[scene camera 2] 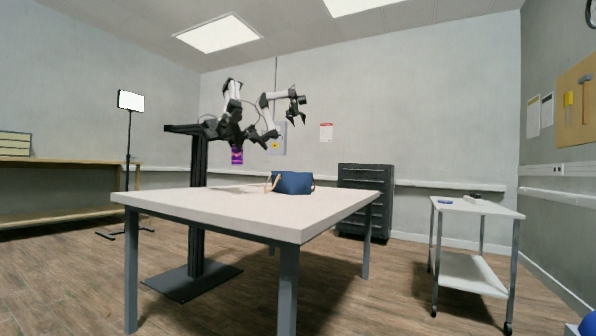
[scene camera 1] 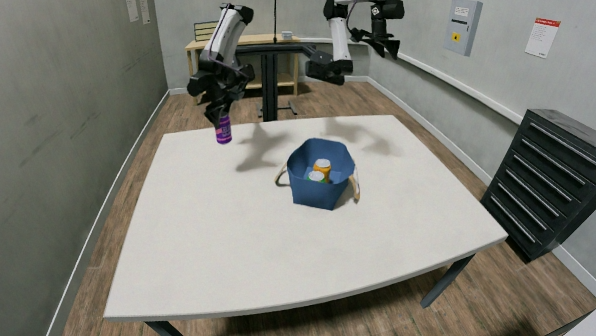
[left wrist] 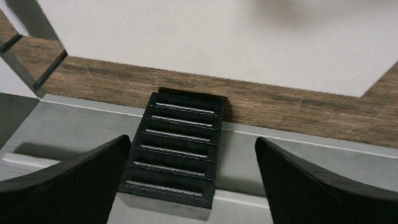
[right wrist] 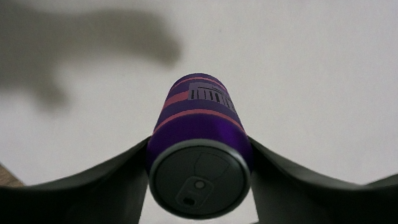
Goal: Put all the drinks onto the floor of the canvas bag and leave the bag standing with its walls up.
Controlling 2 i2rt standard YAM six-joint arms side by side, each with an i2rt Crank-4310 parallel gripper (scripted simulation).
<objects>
same spot on blue canvas bag: [scene camera 2: 288, 182] = [scene camera 1: 290, 182]
</objects>
